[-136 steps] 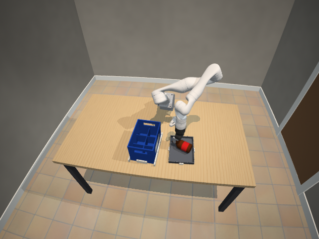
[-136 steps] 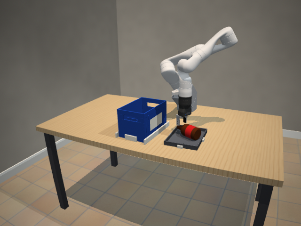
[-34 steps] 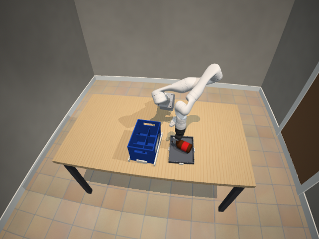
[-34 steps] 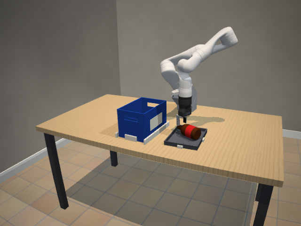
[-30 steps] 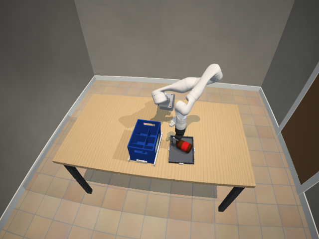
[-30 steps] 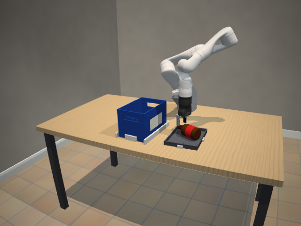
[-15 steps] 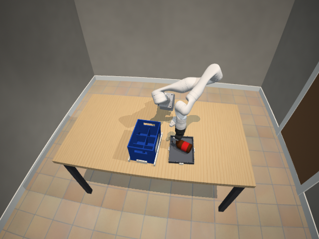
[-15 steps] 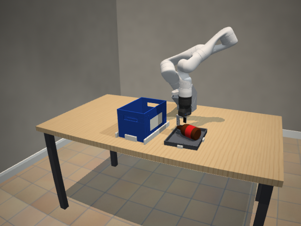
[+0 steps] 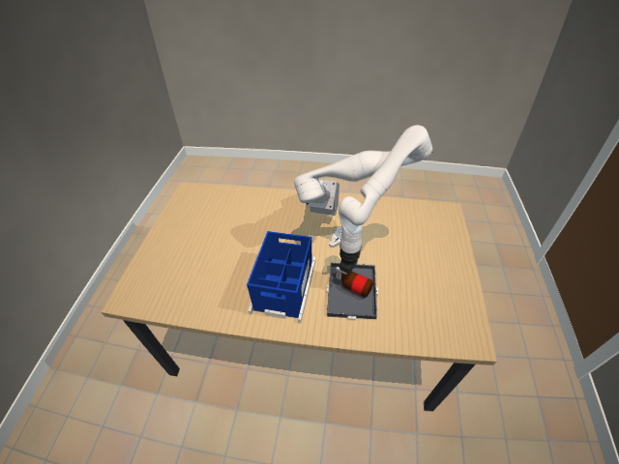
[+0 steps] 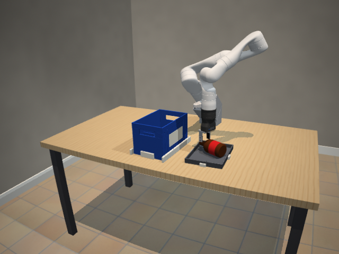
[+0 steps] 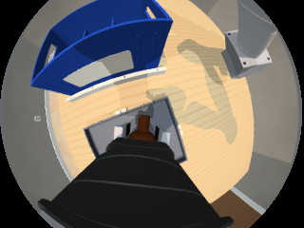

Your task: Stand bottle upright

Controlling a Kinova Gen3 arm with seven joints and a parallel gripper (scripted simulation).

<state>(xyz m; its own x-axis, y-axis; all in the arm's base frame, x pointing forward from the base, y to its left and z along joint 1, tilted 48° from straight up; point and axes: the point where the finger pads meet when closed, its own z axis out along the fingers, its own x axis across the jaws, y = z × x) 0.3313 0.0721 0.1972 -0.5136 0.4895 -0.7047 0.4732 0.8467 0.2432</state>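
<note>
The brown bottle lies 40 mm to the left of my hand, 40 mm below it and 30 mm ahead of it. Round my hand: blue crate 240 mm to the right, 30 mm behind; then dark grey tray 70 mm below, 50 mm ahead, 30 mm to the left.
</note>
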